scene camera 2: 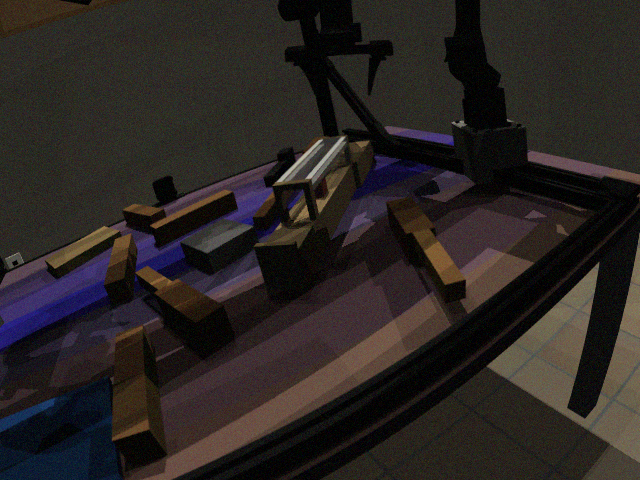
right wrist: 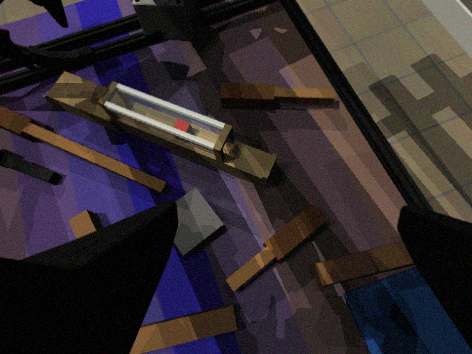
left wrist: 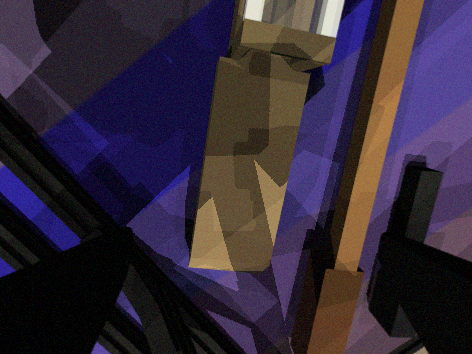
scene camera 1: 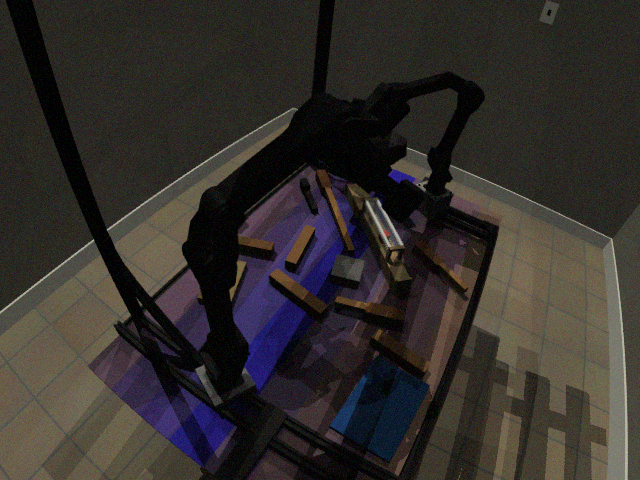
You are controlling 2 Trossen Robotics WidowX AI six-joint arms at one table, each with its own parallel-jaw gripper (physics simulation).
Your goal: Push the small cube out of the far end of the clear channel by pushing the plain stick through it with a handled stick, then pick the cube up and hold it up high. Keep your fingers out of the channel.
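The clear channel (scene camera 1: 381,223) (scene camera 2: 318,164) (right wrist: 164,117) lies on a long tan base (scene camera 1: 400,272) (scene camera 2: 294,248) (left wrist: 250,158) near the table's middle. The small red cube (scene camera 1: 387,233) (right wrist: 182,125) (scene camera 2: 322,187) sits inside it. Only the channel's end (left wrist: 291,14) shows in the left wrist view. A long tan stick (scene camera 1: 337,214) (left wrist: 375,140) (right wrist: 112,163) with a wider end block (left wrist: 336,309) lies beside the channel. My left gripper (scene camera 2: 339,62) (left wrist: 256,241) is open and empty above the base's end. My right gripper (right wrist: 285,214) is open and empty, high over the table.
Several other brown sticks, some with handles (scene camera 1: 439,264) (right wrist: 277,92) (scene camera 2: 425,245), lie scattered. There is also a grey block (scene camera 1: 348,269) (scene camera 2: 218,240) (right wrist: 197,219), a black stick (scene camera 1: 309,195) (scene camera 2: 280,164) and a blue mat (scene camera 1: 385,410) (right wrist: 385,309). A black frame (scene camera 1: 475,295) rims the table.
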